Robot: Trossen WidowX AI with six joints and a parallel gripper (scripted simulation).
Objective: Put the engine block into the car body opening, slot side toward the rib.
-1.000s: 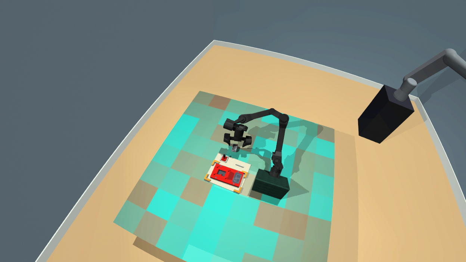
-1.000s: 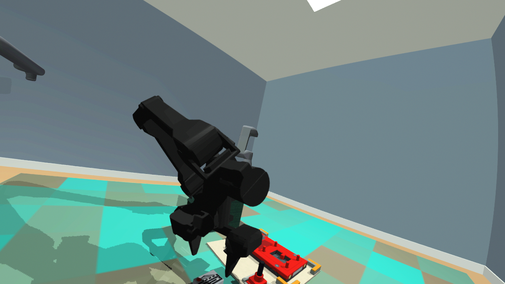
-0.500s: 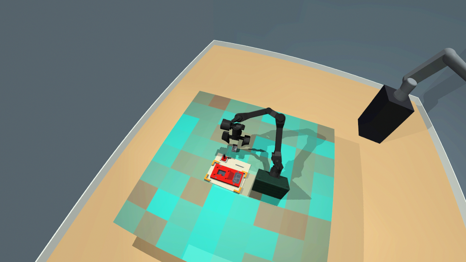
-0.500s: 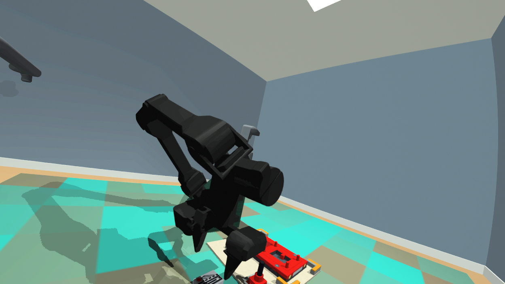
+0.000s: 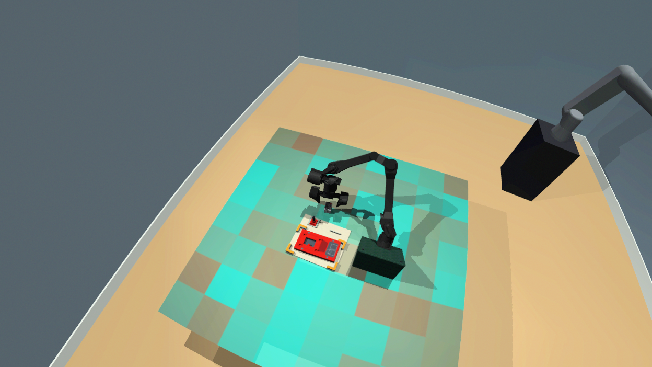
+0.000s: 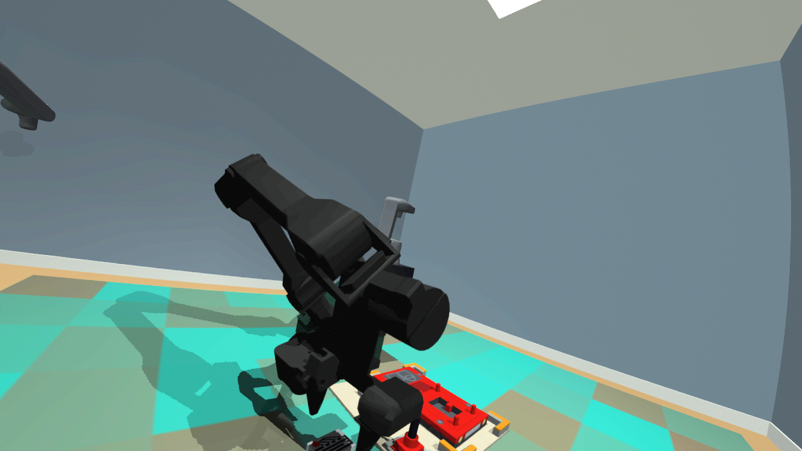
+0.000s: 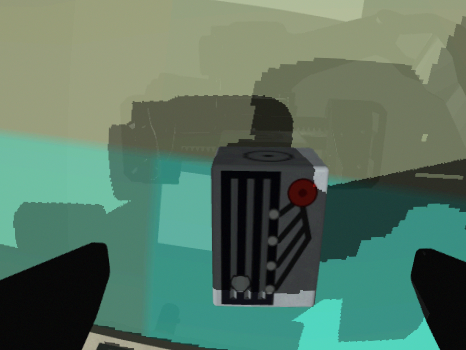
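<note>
The engine block lies 30 mm below my gripper tip.
</note>
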